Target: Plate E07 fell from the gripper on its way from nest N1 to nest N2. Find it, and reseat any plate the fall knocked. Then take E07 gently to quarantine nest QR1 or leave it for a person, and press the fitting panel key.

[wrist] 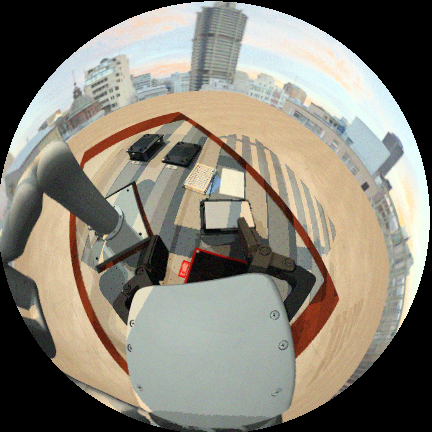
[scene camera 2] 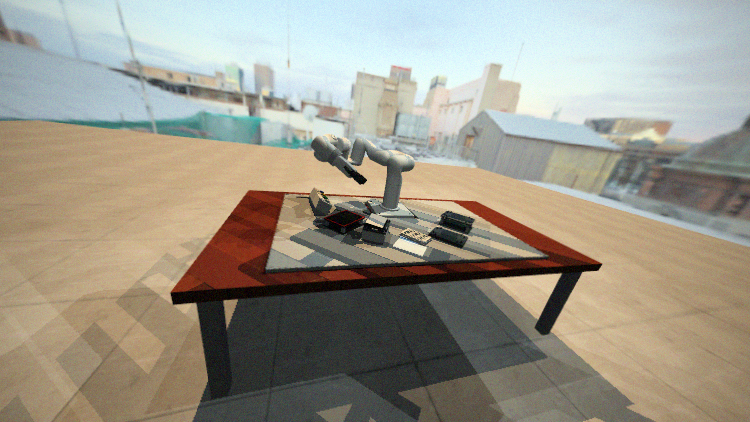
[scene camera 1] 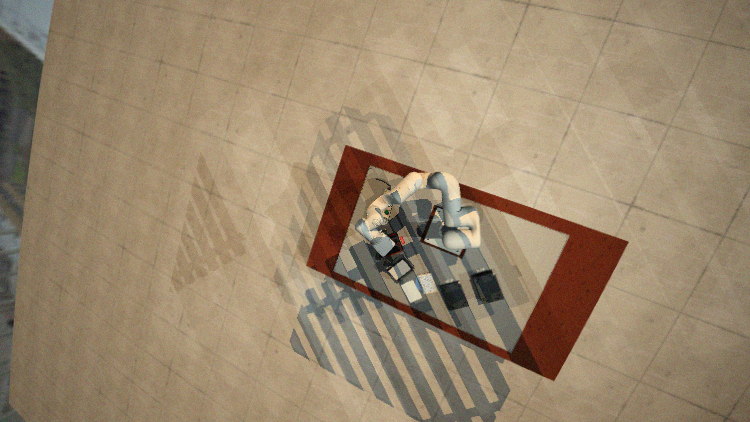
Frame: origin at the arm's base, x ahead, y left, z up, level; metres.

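Seen in the pictures: gripper, fingertip midpoint: [wrist: 198,236] [scene camera 2: 364,182] [scene camera 1: 395,255]; arm's base at its link origin: [wrist: 108,222] [scene camera 2: 389,207].
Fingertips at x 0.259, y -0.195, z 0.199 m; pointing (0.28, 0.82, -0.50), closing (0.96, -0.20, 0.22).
Note:
Pixels of each thing's top centre, then the offset from my fingertips to it. "pt": a spot on its surface instead. Level surfaces: height alone.
- red-edged black quarantine nest at its top centre: [wrist: 221,279] [scene camera 2: 345,216] [scene camera 1: 387,246] dx +0.028, dy -0.071, dz -0.167 m
- white gridded plate at its top centre: [wrist: 200,175] [scene camera 2: 415,234] [scene camera 1: 427,283] dx +0.097, dy +0.265, dz -0.199 m
- plain white rectangle at a spot on its surface: [wrist: 232,181] [scene camera 2: 409,246] [scene camera 1: 411,291] pt dx +0.203, dy +0.210, dz -0.205 m
- light-topped piece at its top centre: [wrist: 229,212] [scene camera 2: 376,219] [scene camera 1: 399,270] dx +0.103, dy +0.069, dz -0.136 m
- key panel at its top centre: [scene camera 2: 320,193] [scene camera 1: 383,207] dx -0.178, dy -0.214, dz -0.129 m
- low at its top centre: [wrist: 181,149] [scene camera 2: 449,233] [scene camera 1: 455,297] dx +0.069, dy +0.441, dz -0.189 m
- taller at its top centre: [wrist: 143,139] [scene camera 2: 458,215] [scene camera 1: 489,289] dx -0.092, dy +0.555, dz -0.150 m
- red-brown table at its surface level: dz -0.226 m
My gripper [scene camera 2: 361,180] [wrist: 198,236] is open and empty, above the table near the red-edged black quarantine nest [scene camera 2: 343,220] [wrist: 216,267], which has a red label. The arm partly hides this nest in scene camera 1. A white gridded plate [scene camera 1: 427,282] [scene camera 2: 415,236] [wrist: 200,178] lies on the board, with blue along one side. A plain white rectangle [scene camera 1: 411,290] [scene camera 2: 410,246] [wrist: 232,181] lies beside it. A light-topped piece [scene camera 1: 401,268] [scene camera 2: 376,221] [wrist: 227,215] sits in a black frame; its seating is unclear. E07's marking is unreadable. The key panel [scene camera 1: 386,212] [scene camera 2: 318,201] is partly covered by the arm in scene camera 1.
Two black nests stand apart from the gridded plate: one low [scene camera 1: 453,294] [scene camera 2: 449,236] [wrist: 182,153], one taller [scene camera 1: 486,286] [scene camera 2: 457,220] [wrist: 145,146]. The arm's base plate [scene camera 2: 403,211] [wrist: 138,212] is beside the work area. The board lies on a red-brown table [scene camera 1: 582,293] [scene camera 2: 225,262].

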